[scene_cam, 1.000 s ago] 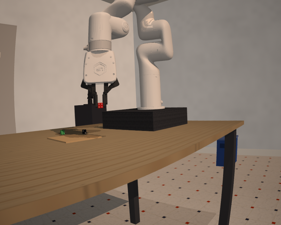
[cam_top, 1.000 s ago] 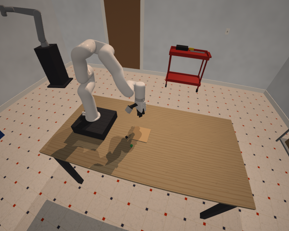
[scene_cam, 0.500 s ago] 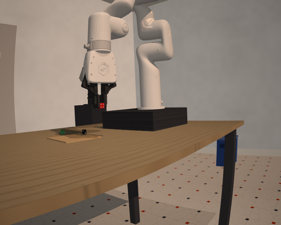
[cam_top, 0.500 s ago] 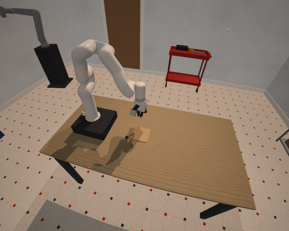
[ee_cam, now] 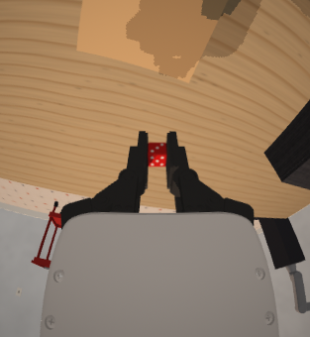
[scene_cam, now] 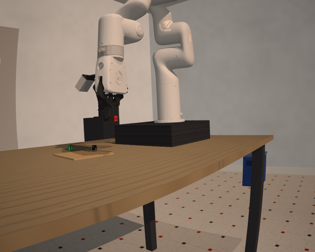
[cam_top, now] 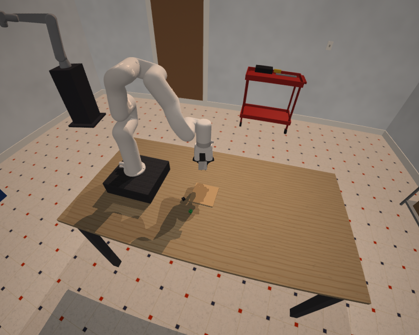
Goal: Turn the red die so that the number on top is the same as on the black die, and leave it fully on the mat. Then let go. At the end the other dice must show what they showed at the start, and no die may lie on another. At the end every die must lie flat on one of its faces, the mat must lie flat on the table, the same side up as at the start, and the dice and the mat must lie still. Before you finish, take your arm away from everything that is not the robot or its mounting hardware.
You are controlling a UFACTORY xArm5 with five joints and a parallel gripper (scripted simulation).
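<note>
Now: hand 120 mm above the tan mat, 110 mm to the left of it and 10 mm short of it. From my hand the other things lie so: black die: 160 mm to the right, 110 mm below, 100 mm behind; green die: 240 mm to the right, 110 mm below, 50 mm behind; red die: 10 mm to the left, 10 mm below.
</note>
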